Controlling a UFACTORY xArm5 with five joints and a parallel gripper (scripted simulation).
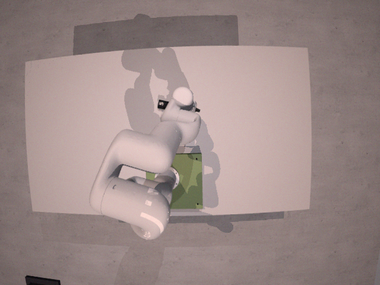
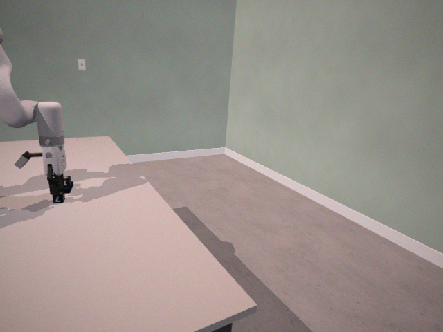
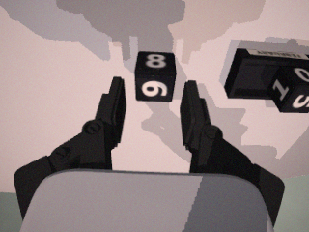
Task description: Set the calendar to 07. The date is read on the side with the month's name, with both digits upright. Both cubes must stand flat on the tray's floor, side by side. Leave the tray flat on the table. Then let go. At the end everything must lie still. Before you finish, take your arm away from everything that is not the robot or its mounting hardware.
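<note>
My hand is 40 mm above the black cube. From my hand the other things lie so: black calendar tray 30 mm ahead, 110 mm to the left, 50 mm below.
</note>
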